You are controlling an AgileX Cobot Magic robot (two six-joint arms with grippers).
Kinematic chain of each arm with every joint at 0, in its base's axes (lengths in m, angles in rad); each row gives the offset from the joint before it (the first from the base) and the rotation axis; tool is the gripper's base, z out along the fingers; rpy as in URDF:
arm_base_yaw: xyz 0 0 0.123 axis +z
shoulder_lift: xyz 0 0 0 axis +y
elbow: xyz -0.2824 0 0.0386 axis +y
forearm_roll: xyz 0.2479 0 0.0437 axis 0.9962 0 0.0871
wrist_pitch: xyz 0 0 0 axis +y
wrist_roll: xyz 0.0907 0 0.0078 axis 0.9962 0 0.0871
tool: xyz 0 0 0 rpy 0 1.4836 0
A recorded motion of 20 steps. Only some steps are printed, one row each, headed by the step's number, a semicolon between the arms.
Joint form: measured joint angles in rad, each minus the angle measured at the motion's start. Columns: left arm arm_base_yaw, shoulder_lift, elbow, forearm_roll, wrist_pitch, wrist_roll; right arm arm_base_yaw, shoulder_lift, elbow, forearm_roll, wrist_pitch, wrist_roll.
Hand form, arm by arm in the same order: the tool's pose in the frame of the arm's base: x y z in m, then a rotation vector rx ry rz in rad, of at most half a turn. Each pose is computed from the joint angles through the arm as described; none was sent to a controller.
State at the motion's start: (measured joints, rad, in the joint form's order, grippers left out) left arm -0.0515 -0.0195 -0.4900 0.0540 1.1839 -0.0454; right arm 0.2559 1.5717 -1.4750 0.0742 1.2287 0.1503
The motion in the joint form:
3: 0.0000 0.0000 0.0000 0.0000 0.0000 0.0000; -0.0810 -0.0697 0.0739 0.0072 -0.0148 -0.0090
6: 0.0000 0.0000 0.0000 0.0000 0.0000 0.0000; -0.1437 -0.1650 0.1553 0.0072 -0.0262 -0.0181
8: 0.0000 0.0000 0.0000 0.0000 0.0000 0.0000; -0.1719 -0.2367 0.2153 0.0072 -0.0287 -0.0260
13: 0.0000 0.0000 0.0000 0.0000 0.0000 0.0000; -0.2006 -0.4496 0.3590 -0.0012 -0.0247 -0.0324
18: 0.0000 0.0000 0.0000 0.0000 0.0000 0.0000; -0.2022 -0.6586 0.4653 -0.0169 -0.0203 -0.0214
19: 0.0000 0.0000 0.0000 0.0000 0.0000 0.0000; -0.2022 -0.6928 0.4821 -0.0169 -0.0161 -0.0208
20: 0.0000 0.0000 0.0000 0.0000 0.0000 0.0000; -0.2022 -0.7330 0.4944 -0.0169 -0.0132 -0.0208
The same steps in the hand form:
3: -0.0121 0.0052 0.2647 -0.0003 2.1567 0.0097; 0.2949 0.0591 0.3404 -0.0258 2.8093 0.1894
6: -0.0121 0.0052 0.2647 -0.0003 2.1567 0.0097; 0.2729 0.0377 0.3452 0.0489 2.7801 0.1756
8: -0.0121 0.0052 0.2647 -0.0003 2.1567 0.0097; 0.2544 0.0284 0.3473 0.0762 2.7636 0.1679
13: -0.0121 0.0052 0.2647 -0.0003 2.1567 0.0097; 0.1991 0.0172 0.3545 0.0988 2.6960 0.1528
18: -0.0121 0.0052 0.2647 -0.0003 2.1567 0.0097; 0.1471 0.0128 0.3598 0.1046 2.5973 0.1431
19: -0.0121 0.0052 0.2647 -0.0003 2.1567 0.0097; 0.1386 0.0123 0.3596 0.1040 2.5841 0.1445
20: -0.0121 0.0052 0.2647 -0.0003 2.1567 0.0097; 0.1288 0.0118 0.3613 0.1019 2.5592 0.1467

